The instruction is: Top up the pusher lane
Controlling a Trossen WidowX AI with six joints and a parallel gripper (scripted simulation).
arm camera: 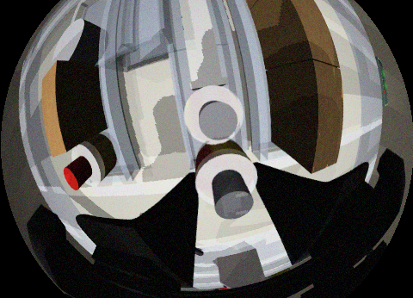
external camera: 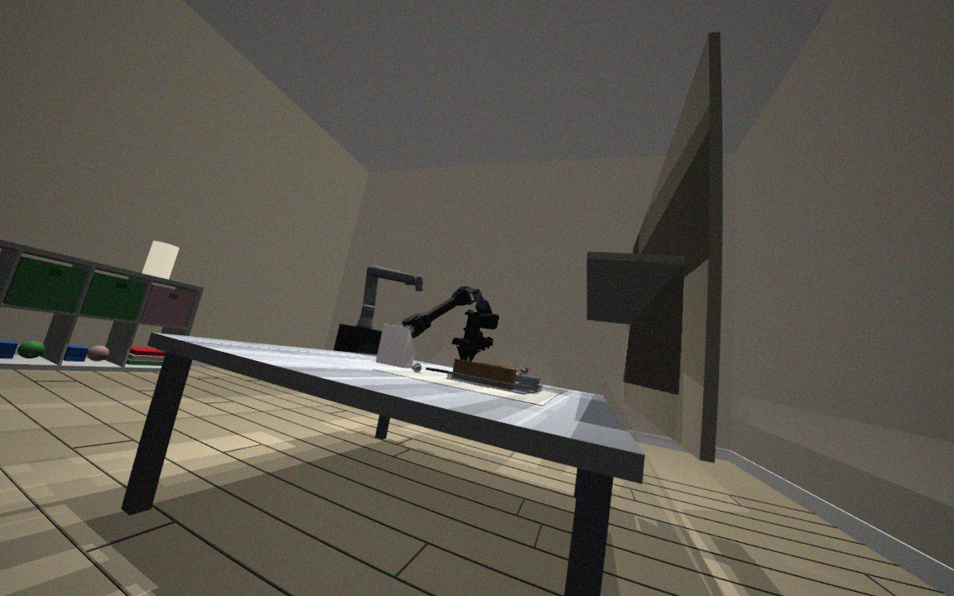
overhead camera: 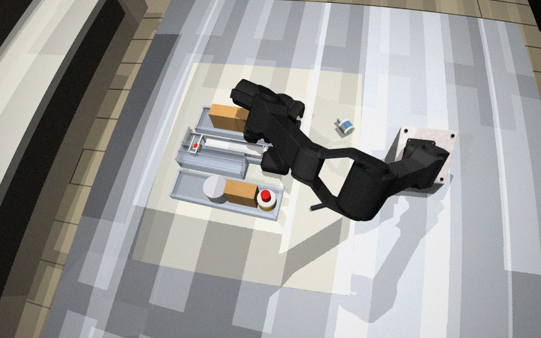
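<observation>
Right now the sprung lane is 16 cm ahead of my gripper tip, 3 cm below it and 1 cm to the left of it. From my gripper tip the other things lie so: red mark (23 cm ahead, 2 cm to the left, 2 cm above); dark rod (14 cm behind, 10 cm to the left, 4 cm below).
</observation>
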